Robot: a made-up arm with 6 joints.
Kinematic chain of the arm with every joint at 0, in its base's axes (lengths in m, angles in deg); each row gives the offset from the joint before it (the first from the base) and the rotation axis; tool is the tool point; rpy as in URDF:
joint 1: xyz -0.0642 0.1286 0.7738 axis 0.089 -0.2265 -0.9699
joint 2: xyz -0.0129 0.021 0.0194 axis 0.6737 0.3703 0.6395
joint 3: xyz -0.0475 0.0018 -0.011 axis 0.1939 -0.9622 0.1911
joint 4: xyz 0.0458 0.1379 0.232 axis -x
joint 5: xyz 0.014 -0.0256 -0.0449 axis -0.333 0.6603 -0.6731
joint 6: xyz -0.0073 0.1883 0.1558 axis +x
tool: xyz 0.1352 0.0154 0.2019 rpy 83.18 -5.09 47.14
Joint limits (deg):
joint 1: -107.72..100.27
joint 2: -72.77..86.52
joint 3: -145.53..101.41
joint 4: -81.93..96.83
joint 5: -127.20..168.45
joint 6: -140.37..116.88
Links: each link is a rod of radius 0.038 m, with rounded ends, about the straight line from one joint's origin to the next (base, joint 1, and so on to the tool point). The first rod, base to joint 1, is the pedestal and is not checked.
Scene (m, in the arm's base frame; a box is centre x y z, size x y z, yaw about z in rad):
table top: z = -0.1
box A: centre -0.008 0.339 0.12 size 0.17 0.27 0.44 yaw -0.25
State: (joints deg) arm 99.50 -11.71 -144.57 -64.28 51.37 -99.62
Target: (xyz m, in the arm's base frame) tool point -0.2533 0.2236 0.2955
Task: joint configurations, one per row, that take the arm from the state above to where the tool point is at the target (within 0.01 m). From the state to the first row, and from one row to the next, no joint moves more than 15 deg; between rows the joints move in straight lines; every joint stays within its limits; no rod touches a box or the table.
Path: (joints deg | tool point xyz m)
1: 87.17 -17.90 -139.53 -64.20 50.08 -89.12 | 0.1009 0.1268 0.1366
2: 74.83 -24.10 -134.50 -64.12 48.80 -78.62 | 0.0019 0.0445 0.1237
3: 62.50 -30.29 -129.46 -64.04 47.51 -68.12 | -0.0702 -0.0617 0.1471
4: 50.16 -36.48 -124.43 -63.96 46.22 -57.62 | -0.1046 -0.1769 0.2049
5: 37.83 -42.68 -119.39 -63.87 44.93 -47.12 | -0.0972 -0.2836 0.2917
6: 36.11 -40.86 -120.78 -50.42 54.89 -52.92 | -0.0725 -0.1530 0.2038
7: 34.40 -39.03 -122.16 -36.96 64.84 -58.71 | -0.0960 -0.0015 0.1733
8: 32.68 -37.21 -123.55 -23.50 74.79 -64.51 | -0.1624 0.1346 0.2061
9: 30.96 -35.39 -124.93 -10.04 84.74 -70.31 | -0.2533 0.2235 0.2955

